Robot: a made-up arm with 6 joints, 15 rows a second.
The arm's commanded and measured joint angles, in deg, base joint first. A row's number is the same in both.
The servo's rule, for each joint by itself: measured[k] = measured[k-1] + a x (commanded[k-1-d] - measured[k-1]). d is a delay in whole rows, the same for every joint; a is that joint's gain. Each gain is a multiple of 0.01, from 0.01 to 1. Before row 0 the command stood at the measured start. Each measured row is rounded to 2 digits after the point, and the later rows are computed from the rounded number. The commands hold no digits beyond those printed.
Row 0, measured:
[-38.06, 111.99, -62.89, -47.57, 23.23, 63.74]
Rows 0 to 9, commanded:
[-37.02, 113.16, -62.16, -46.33, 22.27, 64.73]
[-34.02, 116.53, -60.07, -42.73, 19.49, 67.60]
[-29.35, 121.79, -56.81, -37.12, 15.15, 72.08]
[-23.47, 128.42, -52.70, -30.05, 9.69, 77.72]
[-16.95, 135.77, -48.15, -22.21, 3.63, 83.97]
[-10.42, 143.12, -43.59, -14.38, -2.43, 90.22]
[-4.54, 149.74, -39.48, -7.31, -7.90, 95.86]
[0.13, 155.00, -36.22, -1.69, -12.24, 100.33]
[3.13, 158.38, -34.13, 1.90, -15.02, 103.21]
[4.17, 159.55, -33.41, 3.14, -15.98, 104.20]
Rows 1 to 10, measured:
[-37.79, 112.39, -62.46, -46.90, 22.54, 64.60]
[-36.81, 113.80, -61.05, -44.65, 20.34, 67.21]
[-34.87, 116.52, -58.55, -40.58, 16.60, 71.45]
[-31.91, 120.57, -55.10, -34.89, 11.62, 76.90]
[-28.02, 125.74, -51.00, -28.04, 5.87, 83.05]
[-23.44, 131.65, -46.63, -20.66, -0.11, 89.29]
[-18.53, 137.80, -42.41, -13.45, -5.72, 95.01]
[-13.68, 143.65, -38.76, -7.10, -10.41, 99.64]
[-9.31, 148.66, -36.03, -2.24, -13.73, 102.75]
[-5.81, 152.36, -34.48, 0.67, -15.35, 104.01]
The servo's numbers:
d 0
a 0.26 0.34 0.59 0.54 0.72 0.87

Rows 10 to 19, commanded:
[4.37, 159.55, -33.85, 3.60, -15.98, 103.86]
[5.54, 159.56, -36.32, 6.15, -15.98, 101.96]
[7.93, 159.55, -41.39, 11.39, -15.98, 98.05]
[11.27, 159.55, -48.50, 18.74, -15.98, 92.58]
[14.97, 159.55, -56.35, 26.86, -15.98, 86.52]
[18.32, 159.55, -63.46, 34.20, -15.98, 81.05]
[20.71, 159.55, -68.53, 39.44, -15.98, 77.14]
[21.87, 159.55, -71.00, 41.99, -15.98, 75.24]
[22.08, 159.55, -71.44, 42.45, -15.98, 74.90]
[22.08, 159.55, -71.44, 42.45, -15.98, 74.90]
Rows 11 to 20, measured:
[-3.16, 154.80, -34.11, 2.25, -15.80, 103.88]
[-0.90, 156.42, -35.41, 4.36, -15.93, 102.21]
[1.40, 157.48, -38.94, 8.16, -15.97, 98.59]
[3.97, 158.18, -44.58, 13.87, -15.98, 93.36]
[6.83, 158.65, -51.52, 20.88, -15.98, 87.41]
[9.82, 158.96, -58.56, 28.07, -15.98, 81.88]
[12.65, 159.16, -64.44, 34.21, -15.98, 77.76]
[15.05, 159.29, -68.31, 38.41, -15.98, 75.57]
[16.88, 159.38, -70.16, 40.59, -15.98, 74.99]
[18.23, 159.44, -70.92, 41.59, -15.98, 74.91]

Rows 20 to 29, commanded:
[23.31, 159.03, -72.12, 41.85, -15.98, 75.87]
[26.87, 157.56, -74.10, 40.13, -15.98, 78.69]
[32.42, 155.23, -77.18, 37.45, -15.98, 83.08]
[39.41, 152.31, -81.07, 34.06, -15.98, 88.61]
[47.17, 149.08, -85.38, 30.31, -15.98, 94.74]
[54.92, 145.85, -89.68, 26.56, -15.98, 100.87]
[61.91, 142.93, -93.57, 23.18, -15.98, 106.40]
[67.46, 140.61, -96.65, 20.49, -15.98, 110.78]
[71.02, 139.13, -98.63, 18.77, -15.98, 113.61]
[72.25, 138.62, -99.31, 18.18, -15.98, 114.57]
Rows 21 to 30, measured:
[19.55, 159.30, -71.63, 41.73, -15.98, 75.75]
[21.45, 158.71, -73.09, 40.87, -15.98, 78.31]
[24.30, 157.53, -75.50, 39.02, -15.98, 82.46]
[28.23, 155.76, -78.79, 36.34, -15.98, 87.81]
[33.15, 153.49, -82.68, 33.08, -15.98, 93.84]
[38.81, 150.89, -86.81, 29.56, -15.98, 99.96]
[44.82, 148.18, -90.80, 26.11, -15.98, 105.56]
[50.71, 145.61, -94.25, 23.08, -15.98, 110.10]
[55.99, 143.41, -96.83, 20.75, -15.98, 113.15]
[60.22, 141.78, -98.29, 19.36, -15.98, 114.39]

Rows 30 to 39, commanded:
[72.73, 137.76, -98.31, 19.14, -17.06, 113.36]
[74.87, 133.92, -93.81, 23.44, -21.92, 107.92]
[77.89, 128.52, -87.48, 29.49, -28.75, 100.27]
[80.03, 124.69, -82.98, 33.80, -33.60, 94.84]
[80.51, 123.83, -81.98, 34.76, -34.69, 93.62]
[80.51, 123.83, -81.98, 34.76, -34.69, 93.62]
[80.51, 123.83, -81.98, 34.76, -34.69, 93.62]
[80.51, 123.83, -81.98, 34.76, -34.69, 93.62]
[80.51, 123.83, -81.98, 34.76, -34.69, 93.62]
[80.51, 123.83, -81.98, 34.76, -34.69, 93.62]
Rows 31 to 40, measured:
[63.47, 140.41, -98.30, 19.24, -16.76, 113.49]
[66.43, 138.20, -95.65, 21.51, -20.48, 108.64]
[69.41, 134.91, -90.83, 25.82, -26.43, 101.36]
[72.17, 131.44, -86.20, 30.13, -31.59, 95.69]
[74.34, 128.85, -83.71, 32.63, -33.82, 93.89]
[75.94, 127.14, -82.69, 33.78, -34.45, 93.66]
[77.13, 126.01, -82.27, 34.31, -34.62, 93.63]
[78.01, 125.27, -82.10, 34.55, -34.67, 93.62]
[78.66, 124.78, -82.03, 34.66, -34.68, 93.62]
[79.14, 124.46, -82.00, 34.71, -34.69, 93.62]

